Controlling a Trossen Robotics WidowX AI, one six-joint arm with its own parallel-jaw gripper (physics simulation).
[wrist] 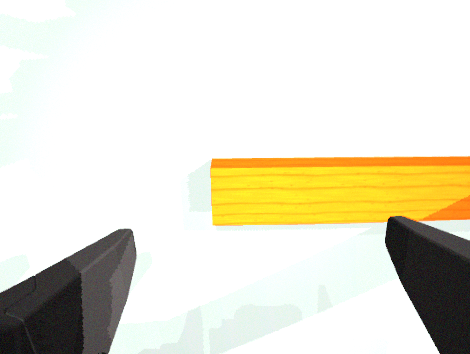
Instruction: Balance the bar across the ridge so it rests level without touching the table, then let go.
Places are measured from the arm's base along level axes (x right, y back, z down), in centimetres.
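Pixels of known places: gripper, fingertip midpoint: (261, 236).
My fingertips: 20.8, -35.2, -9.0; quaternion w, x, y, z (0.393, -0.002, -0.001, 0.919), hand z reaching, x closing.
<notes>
Behind a point stands the place of what it marks, as x, y, z.
The bar (320, 192) @(16.9, -33.8, -1.6) is a long yellow-orange wooden piece in the wrist view. It lies horizontally across the middle right, with its left end in view and its right part running out of the frame. My gripper (261, 236) @(20.8, -35.2, -9.0) is open, with its two dark fingers wide apart and no object between them. The right fingertip overlaps the bar's lower edge in the view, and the left fingertip is well to the left of the bar's end. Whether the bar touches the table cannot be told. The ridge does not show in this view.
The white table top (150, 100) @(26.6, -36.7, 0.0) is very bright, with pale shadows beside the bar's left end, below the bar and along the lower middle. A slanted shadow darkens the bar's surface at the right edge.
</notes>
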